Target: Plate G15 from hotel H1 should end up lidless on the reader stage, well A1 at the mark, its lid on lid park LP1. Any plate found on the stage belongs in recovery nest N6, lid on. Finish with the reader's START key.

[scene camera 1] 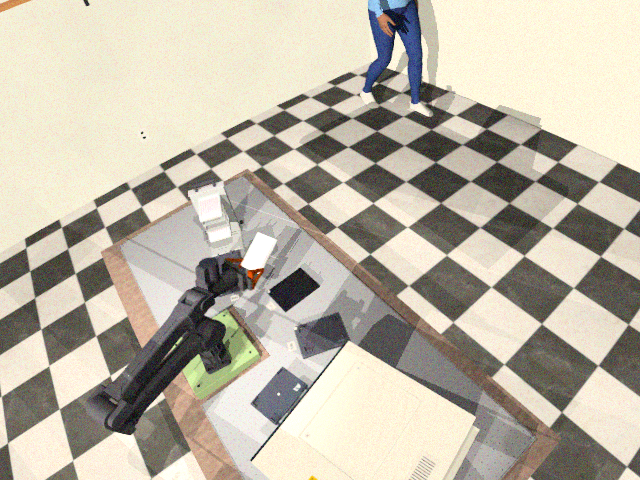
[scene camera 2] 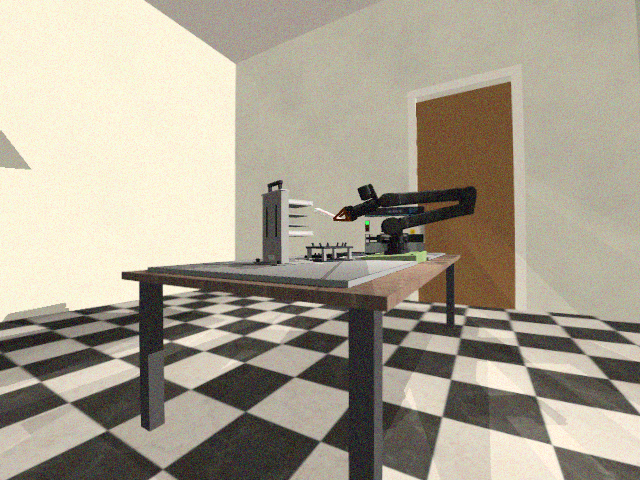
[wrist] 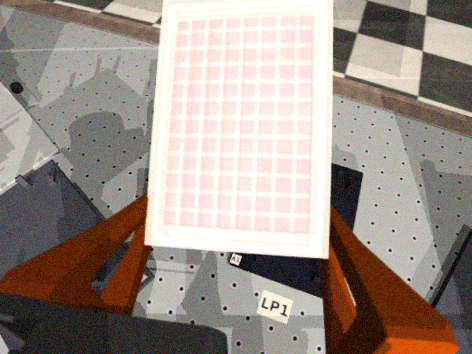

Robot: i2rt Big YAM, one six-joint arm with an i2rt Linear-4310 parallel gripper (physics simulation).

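Places are measured from the arm's base along level axes (x ahead, y left, z up), in millimetres.
Pixels of known places: gripper, between the fingertips: point(scene camera 1: 254, 264) point(scene camera 2: 335, 219) point(wrist: 238, 205); arm's base, origin of its link: point(scene camera 1: 214, 355) point(scene camera 2: 397, 253).
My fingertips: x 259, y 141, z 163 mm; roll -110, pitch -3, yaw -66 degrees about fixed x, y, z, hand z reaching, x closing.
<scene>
Ahead of a thing's pixels: the offset from my fingertips to its top centre. "*": to the spot under its first point.
My gripper point(scene camera 1: 252, 266) point(scene camera 2: 337, 217) point(wrist: 238, 205) is shut on a white plate with a pink well grid. The plate point(scene camera 1: 260, 251) point(scene camera 2: 323, 211) point(wrist: 240, 130) is held near one end by its long sides, in the air and tilted. No label is readable on it, and I cannot tell whether its lid is on. The black pad beside the LP1 label {* 98 mm ahead, 40 mm right, 177 mm down} point(scene camera 1: 294, 289) point(wrist: 285, 272) lies beneath and beyond the plate, partly hidden by it in the wrist view. Hotel H1 seems to be the grey tower point(scene camera 2: 275, 227) with white plates. The START key is not discernible.
The cream reader housing {6 mm back, 693 mm right, 108 mm up} point(scene camera 1: 361, 408) stands at one table end. A dark tray {123 mm back, 414 mm right, 84 mm down} point(scene camera 1: 279, 395) sits against it, and a dark nest {88 mm ahead, 260 mm right, 169 mm down} point(scene camera 1: 321, 334) lies near its corner. A low pegged nest point(scene camera 2: 329, 252) point(wrist: 40, 210) stands near the hotel. A person point(scene camera 1: 395, 46) stands beyond the table.
</scene>
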